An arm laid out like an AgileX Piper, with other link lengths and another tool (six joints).
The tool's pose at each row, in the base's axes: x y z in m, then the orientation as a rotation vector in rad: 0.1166 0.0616 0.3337 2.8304 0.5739 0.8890; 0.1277 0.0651 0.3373 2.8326 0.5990 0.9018; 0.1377 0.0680 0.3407 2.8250 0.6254 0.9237; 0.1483 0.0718 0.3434 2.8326 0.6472 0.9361; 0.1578 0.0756 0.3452 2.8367 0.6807 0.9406; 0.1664 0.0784 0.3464 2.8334 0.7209 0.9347; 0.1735 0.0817 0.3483 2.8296 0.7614 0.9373; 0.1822 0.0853 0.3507 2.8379 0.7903 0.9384; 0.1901 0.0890 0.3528 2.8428 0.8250 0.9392; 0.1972 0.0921 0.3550 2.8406 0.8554 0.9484; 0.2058 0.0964 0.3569 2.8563 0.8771 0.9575; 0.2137 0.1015 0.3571 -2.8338 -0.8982 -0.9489; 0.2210 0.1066 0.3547 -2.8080 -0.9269 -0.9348; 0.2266 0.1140 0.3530 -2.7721 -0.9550 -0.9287; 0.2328 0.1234 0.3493 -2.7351 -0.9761 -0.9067; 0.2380 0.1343 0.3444 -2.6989 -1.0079 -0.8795
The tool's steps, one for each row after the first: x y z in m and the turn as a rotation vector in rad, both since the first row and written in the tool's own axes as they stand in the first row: 0.0116 0.0011 0.0034 0.0130 0.0104 -0.0117; 0.0221 0.0024 0.0063 0.0194 0.0272 -0.0266; 0.0330 0.0029 0.0102 0.0362 0.0369 -0.0340; 0.0426 0.0028 0.0141 0.0534 0.0424 -0.0501; 0.0509 0.0033 0.0181 0.0656 0.0417 -0.0739; 0.0585 0.0029 0.0206 0.0792 0.0468 -0.0967; 0.0678 0.0029 0.0236 0.0985 0.0497 -0.1083; 0.0763 0.0025 0.0263 0.1174 0.0529 -0.1242; 0.0840 0.0024 0.0286 0.1300 0.0616 -0.1395; 0.0932 0.0016 0.0320 0.1541 0.0688 -0.1425; 0.1012 -0.0005 0.0363 0.1827 0.0739 -0.1517; 0.1075 -0.0034 0.0424 0.2081 0.0755 -0.1681; 0.1137 -0.0088 0.0470 0.2385 0.0853 -0.1840; 0.1201 -0.0163 0.0536 0.2771 0.0869 -0.1950; 0.1257 -0.0258 0.0606 0.3156 0.0847 -0.2139
